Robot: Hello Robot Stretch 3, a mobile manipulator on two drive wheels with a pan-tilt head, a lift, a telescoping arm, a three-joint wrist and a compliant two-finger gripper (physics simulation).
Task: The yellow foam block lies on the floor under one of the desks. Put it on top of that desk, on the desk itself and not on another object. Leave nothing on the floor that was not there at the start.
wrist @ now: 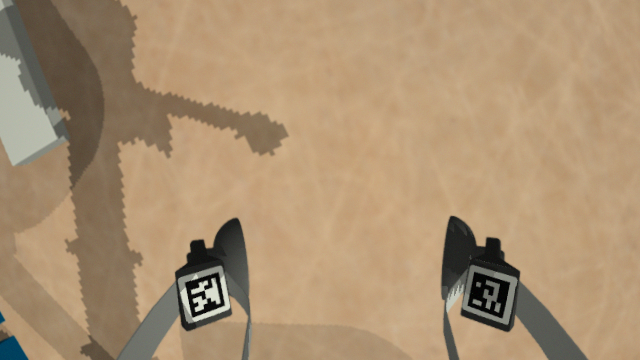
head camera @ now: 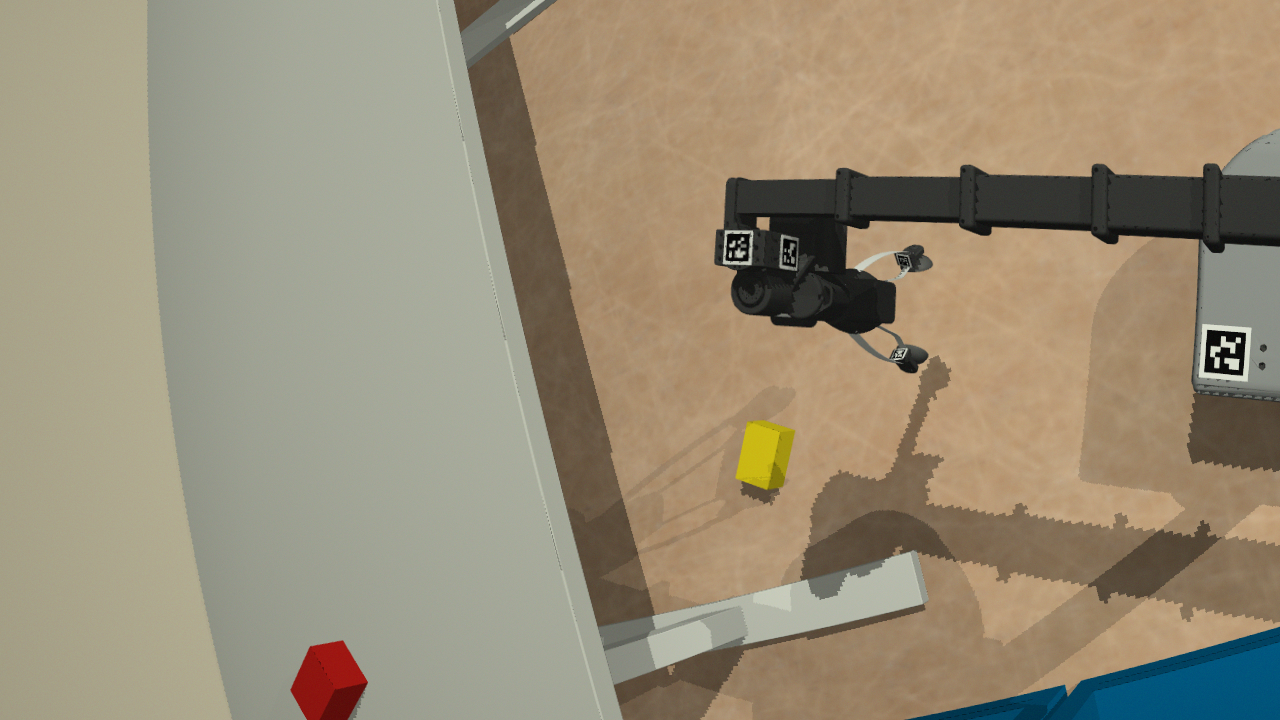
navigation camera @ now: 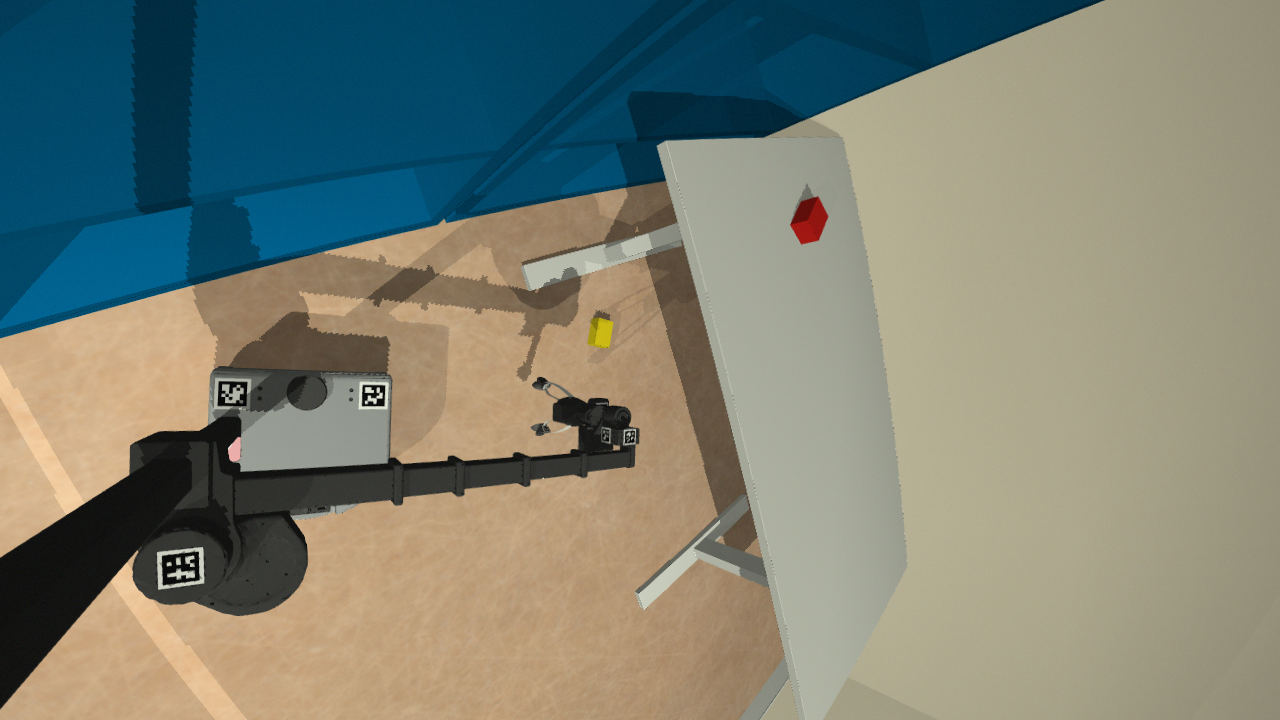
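Seen in the pictures: gripper, between the fingertips: [wrist: 343, 246] [head camera: 920, 309] [navigation camera: 536, 405]; robot's base, origin of its link: [navigation camera: 306, 390].
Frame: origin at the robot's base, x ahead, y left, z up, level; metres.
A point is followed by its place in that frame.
The yellow foam block [head camera: 763, 454] @(x 0.203, y -0.821, z 0.045 m) [navigation camera: 600, 333] @(x 0.202, y -0.816, z 0.045 m) lies on the floor, between the desk's front edge and the robot's base, near one desk foot. It does not show in the wrist view. The desk [head camera: 313, 313] @(x 0.026, y -0.985, z 0.720 m) [navigation camera: 787, 358] @(x 0.111, y -0.854, z 0.720 m) has a pale grey top. My gripper [head camera: 914, 308] @(x -0.022, y -0.508, z 0.212 m) [navigation camera: 539, 406] @(x -0.022, y -0.508, z 0.212 m) [wrist: 343, 246] @(x -0.022, y -0.508, z 0.212 m) is open and empty, with bare floor behind its fingers in the wrist view. It hangs at the end of the extended arm, its fingers pointing back toward the base, apart from the block and off to its side.
A red block [head camera: 328, 680] @(x 0.413, y -0.877, z 0.765 m) [navigation camera: 809, 220] @(x 0.422, y -0.873, z 0.765 m) stands on the desk top. A pale desk foot [head camera: 832, 595] @(x 0.402, y -0.688, z 0.025 m) [navigation camera: 581, 261] @(x 0.437, y -0.743, z 0.025 m) [wrist: 25, 110] @(x 0.358, y -0.606, z 0.025 m) reaches out over the floor beside the yellow block. A blue panel [head camera: 1163, 676] @(x 0.408, y -0.158, z 0.076 m) [navigation camera: 313, 107] @(x 0.421, y 0.031, z 0.534 m) [wrist: 10, 350] @(x 0.455, y -0.269, z 0.016 m) stands beyond that foot. A beige wall [head camera: 71, 358] @(x 0.116, y -1.490, z 0.870 m) [navigation camera: 1074, 358] @(x 0.138, y -1.481, z 1.209 m) is behind the desk.
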